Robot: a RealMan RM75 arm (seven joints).
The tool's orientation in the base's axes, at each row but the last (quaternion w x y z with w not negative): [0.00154 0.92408 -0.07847 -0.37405]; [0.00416 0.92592 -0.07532 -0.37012]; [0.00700 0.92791 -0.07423 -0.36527]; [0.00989 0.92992 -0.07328 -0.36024]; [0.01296 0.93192 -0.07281 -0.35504]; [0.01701 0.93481 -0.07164 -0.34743]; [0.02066 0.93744 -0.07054 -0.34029]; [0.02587 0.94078 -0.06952 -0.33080]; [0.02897 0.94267 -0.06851 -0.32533]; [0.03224 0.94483 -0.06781 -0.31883]
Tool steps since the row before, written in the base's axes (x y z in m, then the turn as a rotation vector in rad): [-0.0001 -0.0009 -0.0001 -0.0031 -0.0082 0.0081]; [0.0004 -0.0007 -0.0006 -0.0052 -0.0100 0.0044]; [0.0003 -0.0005 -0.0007 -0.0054 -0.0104 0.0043]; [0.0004 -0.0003 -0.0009 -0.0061 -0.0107 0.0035]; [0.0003 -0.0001 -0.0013 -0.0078 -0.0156 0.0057]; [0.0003 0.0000 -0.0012 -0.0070 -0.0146 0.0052]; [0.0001 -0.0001 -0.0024 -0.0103 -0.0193 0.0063]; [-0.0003 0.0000 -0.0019 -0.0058 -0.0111 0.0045]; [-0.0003 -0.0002 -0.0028 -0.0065 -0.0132 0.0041]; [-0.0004 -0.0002 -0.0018 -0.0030 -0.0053 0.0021]
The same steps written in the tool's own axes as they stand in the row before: [0.0001 0.0009 0.0001 -0.0066 0.0090 -0.0041]; [0.0008 0.0006 0.0001 -0.0053 0.0109 -0.0001]; [0.0008 0.0004 0.0003 -0.0053 0.0113 0.0001]; [0.0009 0.0002 0.0004 -0.0053 0.0116 0.0011]; [0.0011 0.0000 0.0008 -0.0073 0.0168 0.0005]; [0.0010 -0.0001 0.0007 -0.0065 0.0157 0.0004]; [0.0016 -0.0001 0.0018 -0.0090 0.0209 0.0016]; [0.0009 -0.0001 0.0017 -0.0056 0.0121 0.0002]; [0.0015 0.0000 0.0024 -0.0056 0.0142 0.0009]; [0.0008 0.0001 0.0017 -0.0028 0.0058 0.0002]
